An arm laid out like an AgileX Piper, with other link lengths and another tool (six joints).
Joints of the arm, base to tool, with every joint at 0 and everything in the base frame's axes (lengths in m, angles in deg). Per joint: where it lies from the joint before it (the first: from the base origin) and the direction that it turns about. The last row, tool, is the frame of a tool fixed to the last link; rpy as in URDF.
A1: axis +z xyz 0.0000 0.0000 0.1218
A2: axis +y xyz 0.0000 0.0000 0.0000
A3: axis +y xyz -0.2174 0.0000 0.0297
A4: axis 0.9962 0 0.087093 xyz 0.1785 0.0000 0.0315
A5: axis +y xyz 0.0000 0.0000 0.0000
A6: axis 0.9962 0 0.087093 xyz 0.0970 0.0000 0.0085
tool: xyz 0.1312 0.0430 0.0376 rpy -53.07 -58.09 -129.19
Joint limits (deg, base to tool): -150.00..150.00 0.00..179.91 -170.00..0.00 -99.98..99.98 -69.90..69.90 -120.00..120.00
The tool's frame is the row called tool.
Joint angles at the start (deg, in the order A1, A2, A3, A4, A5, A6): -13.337, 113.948, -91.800, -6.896, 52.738, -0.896
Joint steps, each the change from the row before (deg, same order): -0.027, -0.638, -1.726, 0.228, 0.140, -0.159; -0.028, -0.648, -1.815, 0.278, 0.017, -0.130; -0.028, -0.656, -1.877, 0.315, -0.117, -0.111; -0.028, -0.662, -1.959, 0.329, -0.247, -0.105; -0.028, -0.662, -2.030, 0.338, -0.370, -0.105; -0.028, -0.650, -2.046, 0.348, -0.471, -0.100
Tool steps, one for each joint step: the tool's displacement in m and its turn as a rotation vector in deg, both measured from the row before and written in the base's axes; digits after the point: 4 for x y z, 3 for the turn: 0.0073, -0.0012, 0.0128, -0.358, -2.187, 0.042; 0.0077, -0.0011, 0.0139, -0.351, -2.419, 0.023; 0.0079, -0.0010, 0.0150, -0.357, -2.629, 0.023; 0.0079, -0.0010, 0.0163, -0.393, -2.845, 0.040; 0.0078, -0.0009, 0.0175, -0.434, -3.035, 0.062; 0.0074, -0.0008, 0.0183, -0.452, -3.139, 0.078
